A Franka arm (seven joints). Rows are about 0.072 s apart.
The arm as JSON. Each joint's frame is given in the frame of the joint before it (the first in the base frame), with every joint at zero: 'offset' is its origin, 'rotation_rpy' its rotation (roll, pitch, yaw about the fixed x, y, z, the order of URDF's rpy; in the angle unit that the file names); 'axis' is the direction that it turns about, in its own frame. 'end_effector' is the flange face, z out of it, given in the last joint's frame.
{
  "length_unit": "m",
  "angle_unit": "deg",
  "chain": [
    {
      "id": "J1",
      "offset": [
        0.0,
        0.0,
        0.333
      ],
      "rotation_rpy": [
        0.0,
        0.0,
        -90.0
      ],
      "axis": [
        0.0,
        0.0,
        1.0
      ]
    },
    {
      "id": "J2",
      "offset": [
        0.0,
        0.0,
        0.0
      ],
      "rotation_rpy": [
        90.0,
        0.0,
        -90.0
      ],
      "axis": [
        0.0,
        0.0,
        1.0
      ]
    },
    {
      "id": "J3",
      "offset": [
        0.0,
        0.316,
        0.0
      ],
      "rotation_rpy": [
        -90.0,
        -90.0,
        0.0
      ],
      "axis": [
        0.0,
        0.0,
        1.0
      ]
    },
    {
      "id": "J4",
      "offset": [
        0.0,
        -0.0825,
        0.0
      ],
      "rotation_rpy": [
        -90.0,
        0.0,
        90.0
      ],
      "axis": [
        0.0,
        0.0,
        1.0
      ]
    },
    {
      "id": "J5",
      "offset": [
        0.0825,
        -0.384,
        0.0
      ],
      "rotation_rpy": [
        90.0,
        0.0,
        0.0
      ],
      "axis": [
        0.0,
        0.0,
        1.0
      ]
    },
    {
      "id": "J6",
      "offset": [
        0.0,
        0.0,
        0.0
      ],
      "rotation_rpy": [
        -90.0,
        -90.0,
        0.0
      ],
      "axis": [
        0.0,
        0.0,
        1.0
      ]
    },
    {
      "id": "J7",
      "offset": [
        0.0,
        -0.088,
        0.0
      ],
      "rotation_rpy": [
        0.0,
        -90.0,
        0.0
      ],
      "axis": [
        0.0,
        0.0,
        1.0
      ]
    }
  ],
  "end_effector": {
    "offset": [
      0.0,
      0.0,
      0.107
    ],
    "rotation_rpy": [
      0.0,
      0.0,
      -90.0
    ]
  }
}
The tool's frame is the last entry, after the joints.
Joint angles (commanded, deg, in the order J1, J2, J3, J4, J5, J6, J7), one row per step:
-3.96, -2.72, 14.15, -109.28, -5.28, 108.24, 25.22
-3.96, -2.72, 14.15, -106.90, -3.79, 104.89, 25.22
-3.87, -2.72, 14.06, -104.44, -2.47, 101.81, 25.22
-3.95, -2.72, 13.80, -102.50, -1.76, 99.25, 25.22
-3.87, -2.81, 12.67, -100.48, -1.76, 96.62, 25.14
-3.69, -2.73, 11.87, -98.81, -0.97, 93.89, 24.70
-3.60, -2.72, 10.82, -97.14, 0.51, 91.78, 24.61
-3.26, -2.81, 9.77, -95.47, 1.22, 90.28, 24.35
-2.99, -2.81, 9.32, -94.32, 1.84, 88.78, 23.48
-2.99, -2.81, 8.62, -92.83, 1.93, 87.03, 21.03
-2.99, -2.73, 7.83, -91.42, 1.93, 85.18, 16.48
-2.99, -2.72, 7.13, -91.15, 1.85, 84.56, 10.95
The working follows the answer.
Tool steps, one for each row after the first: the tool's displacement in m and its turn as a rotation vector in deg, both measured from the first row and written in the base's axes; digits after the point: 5 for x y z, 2 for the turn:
-0.00116, 0.00146, 0.01461, 1.18, 1.18, -0.66
-0.00237, 0.00305, 0.03041, 2.30, 2.00, -1.13
-0.00345, 0.00060, 0.04274, 2.88, 2.72, -1.71
-0.00416, -0.00978, 0.05660, 2.83, 3.20, -2.77
-0.00619, -0.01490, 0.06573, 3.48, 4.46, -3.14
-0.00747, -0.02167, 0.07642, 4.96, 5.11, -4.12
-0.00859, -0.02723, 0.08891, 5.76, 4.94, -4.55
-0.01057, -0.02796, 0.09623, 6.36, 5.41, -3.84
-0.01236, -0.03454, 0.10593, 6.49, 5.73, -2.04
-0.01421, -0.04217, 0.11405, 6.56, 6.36, 1.76
-0.01470, -0.04901, 0.11530, 6.59, 6.86, 6.58

Tool pose at each row, in the base's axes (x y z in m, rotation vector in deg; rounded; the steps above come from the unrounded poses):
0.54262, 0.09263, 0.51739, 173.78, -20.49, 4.96
0.54146, 0.09410, 0.53201, 174.71, -21.59, 2.93
0.54025, 0.09568, 0.54780, 175.64, -22.41, 1.45
0.53917, 0.09323, 0.56013, 176.00, -23.32, 0.21
0.53847, 0.08285, 0.57399, 175.66, -24.91, -0.59
0.53643, 0.07774, 0.58312, 176.05, -25.46, -2.68
0.53515, 0.07096, 0.59381, 177.14, -27.17, -4.04
0.53403, 0.06540, 0.60631, -177.69, 27.97, 3.97
0.53205, 0.06468, 0.61362, -177.30, 26.78, 4.74
0.53026, 0.05809, 0.62332, -177.55, 23.96, 5.14
0.52841, 0.05046, 0.63144, -178.12, 18.03, 5.88
0.52792, 0.04363, 0.63269, -178.60, 10.48, 6.33

